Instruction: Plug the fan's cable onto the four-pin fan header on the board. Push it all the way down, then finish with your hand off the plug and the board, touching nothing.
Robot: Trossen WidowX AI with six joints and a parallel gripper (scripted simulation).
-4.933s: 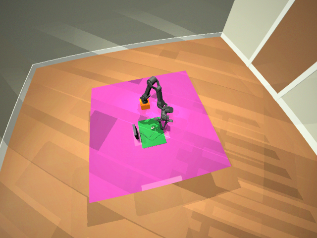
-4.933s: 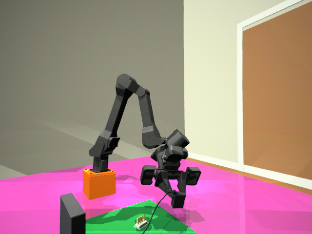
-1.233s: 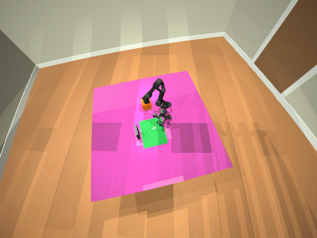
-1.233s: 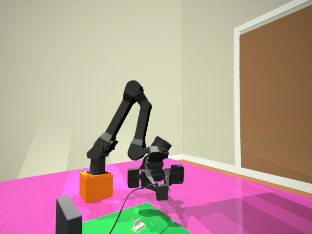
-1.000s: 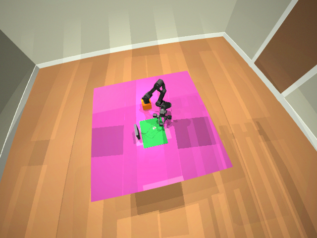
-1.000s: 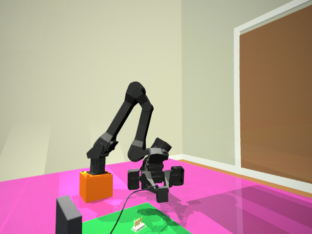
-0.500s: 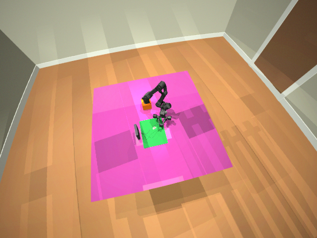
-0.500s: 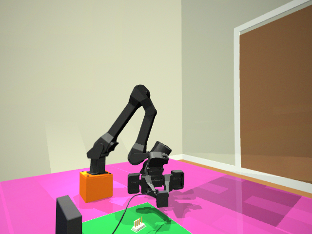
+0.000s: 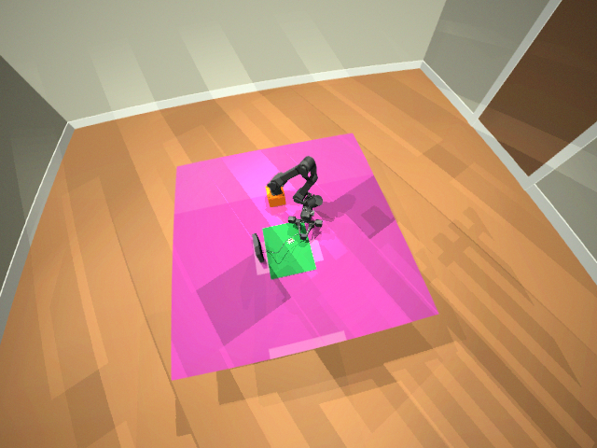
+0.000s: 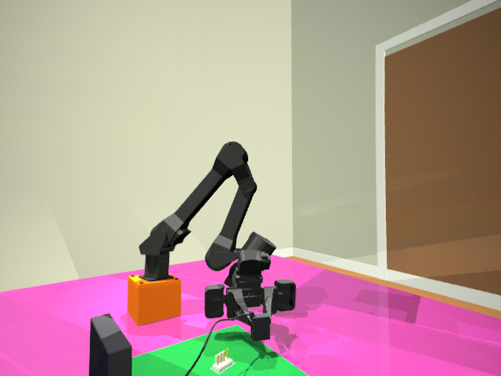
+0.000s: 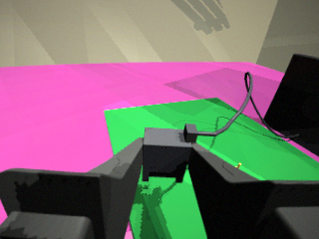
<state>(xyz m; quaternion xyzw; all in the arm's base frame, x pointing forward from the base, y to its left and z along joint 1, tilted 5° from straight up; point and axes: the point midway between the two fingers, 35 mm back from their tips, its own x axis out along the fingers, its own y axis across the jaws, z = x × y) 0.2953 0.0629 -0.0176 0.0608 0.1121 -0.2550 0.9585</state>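
Right now my gripper tip is 60 mm to the left of the four-pin header, 60 mm above it and 20 mm past it. The rest, counted from my gripper tip: fan plug 10 mm below; green board 90 mm to the right, 80 mm below, 10 mm ahead; dark fan 240 mm to the right, 30 mm behind.
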